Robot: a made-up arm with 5 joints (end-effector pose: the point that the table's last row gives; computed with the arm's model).
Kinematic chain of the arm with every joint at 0, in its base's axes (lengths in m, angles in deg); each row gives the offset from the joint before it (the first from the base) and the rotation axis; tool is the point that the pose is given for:
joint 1: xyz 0 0 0.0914 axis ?
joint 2: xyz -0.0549 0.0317 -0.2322 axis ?
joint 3: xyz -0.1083 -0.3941 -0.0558 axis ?
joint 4: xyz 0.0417 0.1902 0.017 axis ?
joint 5: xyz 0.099 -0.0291 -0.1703 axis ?
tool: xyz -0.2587 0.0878 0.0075
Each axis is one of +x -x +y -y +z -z.
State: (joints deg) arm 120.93 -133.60 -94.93 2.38 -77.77
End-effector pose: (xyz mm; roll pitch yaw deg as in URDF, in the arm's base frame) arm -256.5 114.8 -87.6 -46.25 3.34 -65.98
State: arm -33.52 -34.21 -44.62 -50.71 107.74
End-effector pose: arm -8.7 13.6 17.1 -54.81 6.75 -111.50
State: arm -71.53 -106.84 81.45 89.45 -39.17
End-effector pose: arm -19.0 100.2 -265.5 -5.32 -55.73 -149.10
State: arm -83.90 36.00 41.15 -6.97 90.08
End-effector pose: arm -28.8 -16.1 -284.9 136.31 42.47 68.60
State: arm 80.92 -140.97 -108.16 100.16 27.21
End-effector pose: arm -93.8 -202.8 92.8 63.30 66.98 -124.30
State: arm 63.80 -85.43 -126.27 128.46 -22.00
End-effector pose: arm 91.1 -361.5 -125.9 38.74 -21.28 176.57
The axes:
joint 1: +z
joint 2: +x
joint 3: +y
joint 4: +x
joint 5: +y

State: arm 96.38 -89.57 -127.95 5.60 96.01
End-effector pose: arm -6.3 -359.5 13.2 -90.22 5.34 128.33
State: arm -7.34 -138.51 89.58 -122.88 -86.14
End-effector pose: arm 83.9 357.0 380.9 155.10 30.11 -136.06
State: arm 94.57 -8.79 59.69 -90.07 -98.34
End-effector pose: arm 633.4 -62.3 -265.7 -29.92 1.61 -171.17
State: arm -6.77 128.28 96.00 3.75 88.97
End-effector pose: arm -35.0 296.3 -129.3 51.96 0.13 179.45
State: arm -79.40 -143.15 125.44 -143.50 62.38
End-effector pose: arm 133.5 263.6 18.5 40.73 -71.59 -88.96
